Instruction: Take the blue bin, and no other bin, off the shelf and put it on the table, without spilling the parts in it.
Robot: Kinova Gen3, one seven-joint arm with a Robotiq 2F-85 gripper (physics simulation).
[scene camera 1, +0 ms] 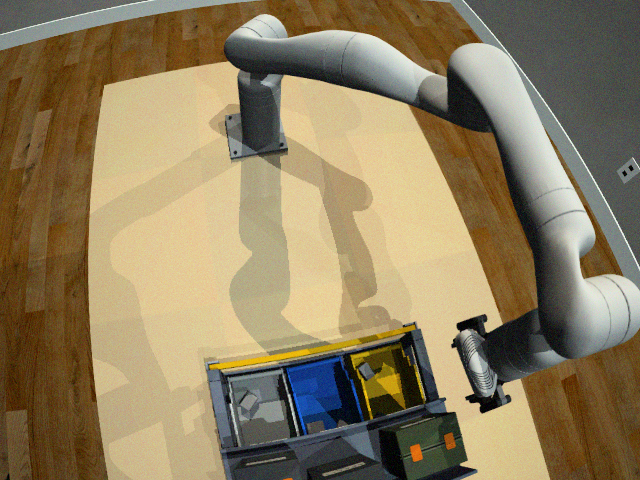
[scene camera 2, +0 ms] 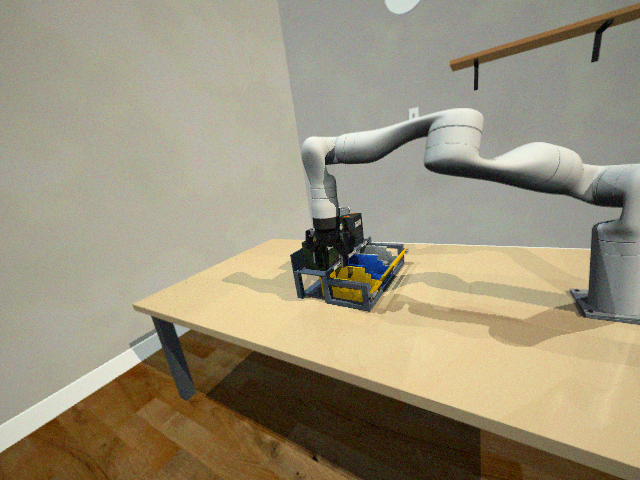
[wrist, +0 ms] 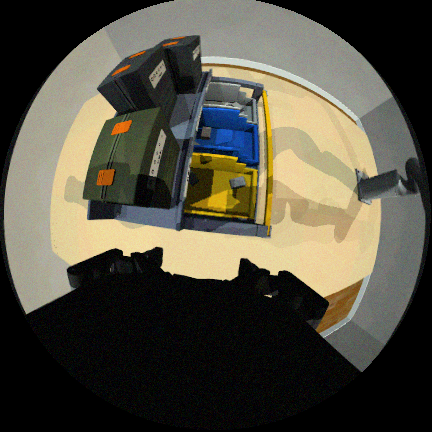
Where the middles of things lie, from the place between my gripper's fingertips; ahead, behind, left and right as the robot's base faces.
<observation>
The yellow bin (scene camera 2: 358,274) lies 10 mm ahead of my hand, 100 mm to the right of it and 110 mm below it. Also, from my hand: yellow rail (wrist: 269,162) (70 mm behind, 230 mm to the right, 90 mm below); blue bin (scene camera 1: 321,390) (30 mm ahead, 220 mm to the right, 110 mm below); grey bin (scene camera 1: 272,417) (50 mm ahead, 320 mm to the right, 110 mm below).
</observation>
